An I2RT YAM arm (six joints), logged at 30 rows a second.
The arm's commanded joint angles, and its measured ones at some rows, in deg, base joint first. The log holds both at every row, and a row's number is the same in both.
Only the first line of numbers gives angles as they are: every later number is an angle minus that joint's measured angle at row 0.
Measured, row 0: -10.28 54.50 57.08 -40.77 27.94 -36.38
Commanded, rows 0 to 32: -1.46 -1.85 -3.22 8.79 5.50 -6.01; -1.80 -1.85 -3.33 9.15 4.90 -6.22; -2.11 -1.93 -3.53 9.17 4.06 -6.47; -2.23 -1.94 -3.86 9.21 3.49 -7.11; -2.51 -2.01 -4.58 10.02 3.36 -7.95; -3.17 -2.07 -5.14 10.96 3.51 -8.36; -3.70 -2.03 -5.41 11.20 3.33 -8.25; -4.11 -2.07 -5.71 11.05 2.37 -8.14; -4.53 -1.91 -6.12 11.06 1.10 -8.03; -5.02 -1.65 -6.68 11.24 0.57 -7.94; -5.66 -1.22 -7.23 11.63 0.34 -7.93; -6.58 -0.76 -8.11 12.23 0.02 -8.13; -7.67 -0.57 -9.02 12.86 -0.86 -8.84; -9.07 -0.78 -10.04 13.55 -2.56 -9.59; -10.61 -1.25 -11.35 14.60 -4.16 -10.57; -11.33 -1.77 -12.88 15.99 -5.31 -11.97; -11.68 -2.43 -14.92 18.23 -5.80 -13.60; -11.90 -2.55 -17.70 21.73 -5.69 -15.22; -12.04 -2.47 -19.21 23.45 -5.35 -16.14; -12.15 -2.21 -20.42 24.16 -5.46 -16.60; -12.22 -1.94 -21.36 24.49 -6.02 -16.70; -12.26 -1.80 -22.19 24.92 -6.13 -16.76; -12.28 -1.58 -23.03 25.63 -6.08 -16.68; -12.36 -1.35 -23.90 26.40 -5.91 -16.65; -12.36 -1.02 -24.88 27.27 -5.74 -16.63; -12.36 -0.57 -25.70 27.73 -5.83 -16.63; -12.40 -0.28 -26.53 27.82 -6.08 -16.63; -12.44 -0.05 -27.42 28.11 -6.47 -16.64; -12.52 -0.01 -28.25 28.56 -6.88 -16.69; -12.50 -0.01 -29.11 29.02 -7.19 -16.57; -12.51 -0.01 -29.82 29.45 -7.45 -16.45; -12.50 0.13 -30.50 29.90 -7.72 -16.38; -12.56 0.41 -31.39 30.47 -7.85 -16.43
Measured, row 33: -12.09 -0.85 -27.76 31.93 -3.08 -19.19
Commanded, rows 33 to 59: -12.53 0.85 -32.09 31.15 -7.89 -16.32; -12.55 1.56 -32.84 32.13 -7.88 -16.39; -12.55 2.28 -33.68 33.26 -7.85 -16.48; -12.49 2.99 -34.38 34.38 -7.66 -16.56; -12.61 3.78 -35.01 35.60 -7.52 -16.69; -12.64 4.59 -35.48 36.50 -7.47 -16.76; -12.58 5.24 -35.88 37.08 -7.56 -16.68; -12.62 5.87 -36.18 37.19 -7.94 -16.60; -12.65 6.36 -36.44 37.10 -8.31 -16.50; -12.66 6.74 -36.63 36.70 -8.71 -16.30; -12.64 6.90 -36.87 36.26 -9.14 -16.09; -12.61 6.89 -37.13 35.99 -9.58 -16.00; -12.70 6.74 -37.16 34.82 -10.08 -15.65; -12.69 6.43 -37.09 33.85 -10.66 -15.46; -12.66 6.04 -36.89 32.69 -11.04 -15.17; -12.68 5.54 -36.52 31.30 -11.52 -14.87; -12.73 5.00 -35.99 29.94 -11.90 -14.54; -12.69 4.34 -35.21 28.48 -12.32 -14.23; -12.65 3.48 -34.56 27.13 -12.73 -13.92; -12.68 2.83 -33.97 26.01 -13.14 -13.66; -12.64 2.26 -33.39 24.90 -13.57 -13.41; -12.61 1.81 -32.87 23.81 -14.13 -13.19; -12.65 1.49 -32.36 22.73 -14.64 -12.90; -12.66 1.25 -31.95 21.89 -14.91 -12.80; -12.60 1.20 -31.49 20.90 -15.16 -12.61; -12.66 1.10 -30.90 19.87 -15.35 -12.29; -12.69 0.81 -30.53 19.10 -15.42 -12.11
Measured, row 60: -12.46 2.27 -33.59 27.91 -10.49 -15.83
